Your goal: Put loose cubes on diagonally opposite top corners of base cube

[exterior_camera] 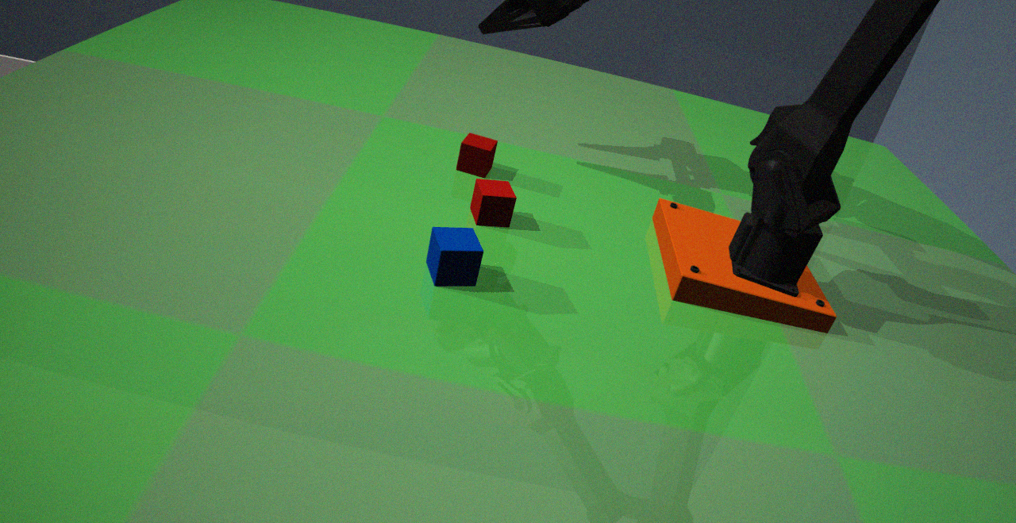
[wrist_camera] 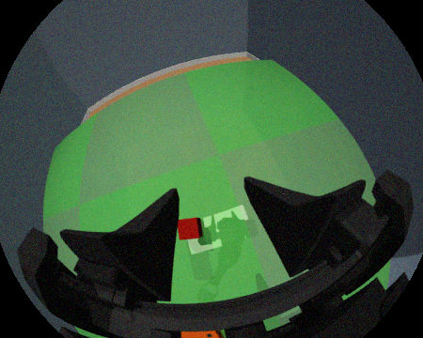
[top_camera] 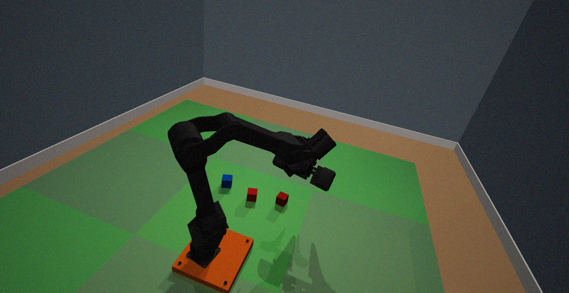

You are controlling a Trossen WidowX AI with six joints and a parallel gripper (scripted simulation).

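The blue base cube is 26 cm to the left of my gripper tip, 12 cm below it and 7 cm behind it.
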